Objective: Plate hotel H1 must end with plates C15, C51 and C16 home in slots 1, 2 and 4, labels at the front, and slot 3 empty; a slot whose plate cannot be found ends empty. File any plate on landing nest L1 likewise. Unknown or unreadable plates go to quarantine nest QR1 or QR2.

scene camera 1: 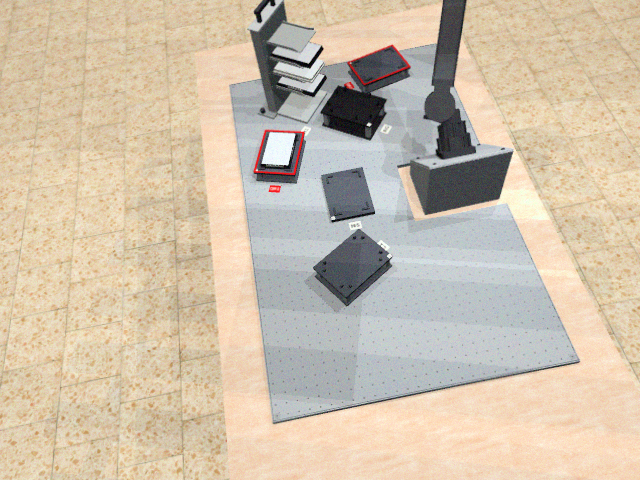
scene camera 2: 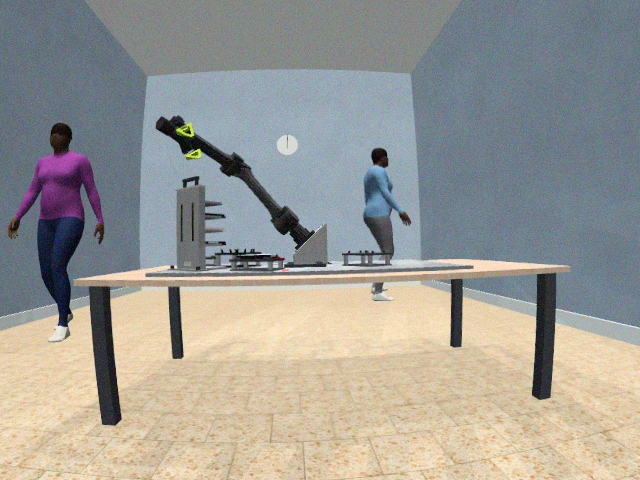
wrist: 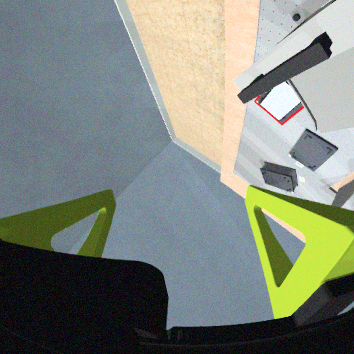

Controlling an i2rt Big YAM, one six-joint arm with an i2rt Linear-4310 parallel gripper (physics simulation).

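Places are measured from the arm's base along level axes (x ahead, y left, z up), in metres.
Where they show: gripper, fingertip midpoint: (scene camera 2: 196, 147) (wrist: 178, 195); arm's base, link origin: (scene camera 1: 455, 154) (scene camera 2: 306, 240).
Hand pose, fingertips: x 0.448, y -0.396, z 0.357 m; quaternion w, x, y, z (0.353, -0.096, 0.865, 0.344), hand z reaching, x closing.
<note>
Things, the pixels of their top centre, and the offset from my fingertips. "*": a spot on its surface instead.
- white plate, top centre: (scene camera 1: 278, 148) (wrist: 279, 100) (scene camera 2: 257, 254) dx +0.022, dy +0.239, dz -0.409 m
- red-rimmed quarantine nest, surface spot: (scene camera 1: 260, 155) * dx +0.078, dy +0.243, dz -0.423 m
- red-rimmed nest, top centre: (scene camera 1: 378, 63) dx -0.316, dy -0.066, dz -0.418 m
- tall black nest, top centre: (scene camera 1: 353, 101) (scene camera 2: 238, 248) dx -0.213, dy +0.116, dz -0.388 m
- low flat nest, top centre: (scene camera 1: 347, 191) (scene camera 2: 304, 262) (wrist: 309, 153) dx -0.156, dy +0.400, dz -0.446 m
Plate hotel H1 (scene camera 1: 262, 67) (scene camera 2: 190, 227) is a grey tower with a black top handle, partly visible in the wrist view (wrist: 250, 80). Three white-topped plates (scene camera 1: 298, 53) (scene camera 1: 298, 69) (scene camera 1: 301, 84) lie on shelves between its bare top shelf and base; their labels are unreadable. A white plate (scene camera 1: 279, 148) (wrist: 281, 101) rests on a red-rimmed quarantine nest (scene camera 1: 260, 155). The other red-rimmed nest (scene camera 1: 378, 66) carries no plate. The nest (scene camera 1: 351, 266) nearest the front carries no plate; its tag is unreadable. My gripper (scene camera 2: 192, 142) (wrist: 178, 195) is open and empty, high above the hotel, outside scene camera 1's view.
A tall black nest (scene camera 1: 354, 109) stands beside the hotel. A low flat nest (scene camera 1: 347, 193) (wrist: 313, 149) lies mid-board. The arm's base block (scene camera 1: 460, 178) (scene camera 2: 312, 250) stands at the board's side. Two people (scene camera 2: 61, 186) (scene camera 2: 379, 188) stand in the room near the table.
</note>
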